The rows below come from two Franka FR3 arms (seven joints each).
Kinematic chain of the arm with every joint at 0, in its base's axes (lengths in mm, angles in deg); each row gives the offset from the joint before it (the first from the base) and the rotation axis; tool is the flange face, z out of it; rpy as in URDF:
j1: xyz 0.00 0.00 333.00 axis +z
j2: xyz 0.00 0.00 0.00 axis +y
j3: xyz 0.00 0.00 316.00 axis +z
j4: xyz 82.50 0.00 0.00 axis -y
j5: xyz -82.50 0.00 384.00 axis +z
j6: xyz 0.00 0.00 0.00 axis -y
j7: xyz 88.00 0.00 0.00 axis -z
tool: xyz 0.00 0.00 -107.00 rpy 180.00 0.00 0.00
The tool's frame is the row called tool.
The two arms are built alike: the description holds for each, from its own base.
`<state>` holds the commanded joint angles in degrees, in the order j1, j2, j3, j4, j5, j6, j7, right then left.
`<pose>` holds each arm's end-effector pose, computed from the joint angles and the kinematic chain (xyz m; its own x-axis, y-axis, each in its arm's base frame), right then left.
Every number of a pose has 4 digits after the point.
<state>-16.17 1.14 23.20 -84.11 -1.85 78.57 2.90 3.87 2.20 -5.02 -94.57 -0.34 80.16 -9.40</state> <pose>0.5358 0.0596 0.6457 0.9914 0.0657 -0.1133 0.0695 -0.9971 0.0301 0.5392 -0.0108 0.5546 0.9484 0.1424 -0.2834 0.1374 -0.9898 -0.0375</pose>
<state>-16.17 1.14 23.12 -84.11 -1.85 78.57 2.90 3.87 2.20 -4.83 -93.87 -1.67 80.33 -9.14</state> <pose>0.5359 0.0588 0.6457 0.9915 0.0643 -0.1133 0.0681 -0.9972 0.0301 0.5407 -0.0118 0.5603 0.9523 0.1372 -0.2727 0.1394 -0.9902 -0.0113</pose>
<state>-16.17 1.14 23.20 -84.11 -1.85 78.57 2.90 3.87 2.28 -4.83 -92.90 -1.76 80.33 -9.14</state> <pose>0.5358 0.0596 0.6457 0.9914 0.0657 -0.1133 0.0695 -0.9971 0.0301 0.5424 -0.0120 0.5671 0.9563 0.1369 -0.2582 0.1398 -0.9902 -0.0072</pose>
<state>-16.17 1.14 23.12 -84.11 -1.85 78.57 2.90 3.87 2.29 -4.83 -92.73 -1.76 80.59 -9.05</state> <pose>0.5359 0.0588 0.6457 0.9915 0.0643 -0.1133 0.0681 -0.9972 0.0301 0.5432 -0.0120 0.5686 0.9584 0.1354 -0.2512 0.1385 -0.9903 -0.0056</pose>
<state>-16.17 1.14 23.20 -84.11 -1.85 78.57 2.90 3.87 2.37 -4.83 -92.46 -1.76 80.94 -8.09</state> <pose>0.5358 0.0596 0.6457 0.9914 0.0657 -0.1133 0.0695 -0.9971 0.0301 0.5447 -0.0119 0.5703 0.9629 0.1190 -0.2422 0.1226 -0.9925 0.0000</pose>
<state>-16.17 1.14 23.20 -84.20 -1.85 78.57 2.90 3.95 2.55 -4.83 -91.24 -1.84 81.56 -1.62</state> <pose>0.5358 0.0596 0.6450 0.9912 0.0657 -0.1149 0.0696 -0.9971 0.0302 0.5483 -0.0113 0.5789 0.9771 0.0078 -0.2125 0.0145 -0.9995 0.0298</pose>
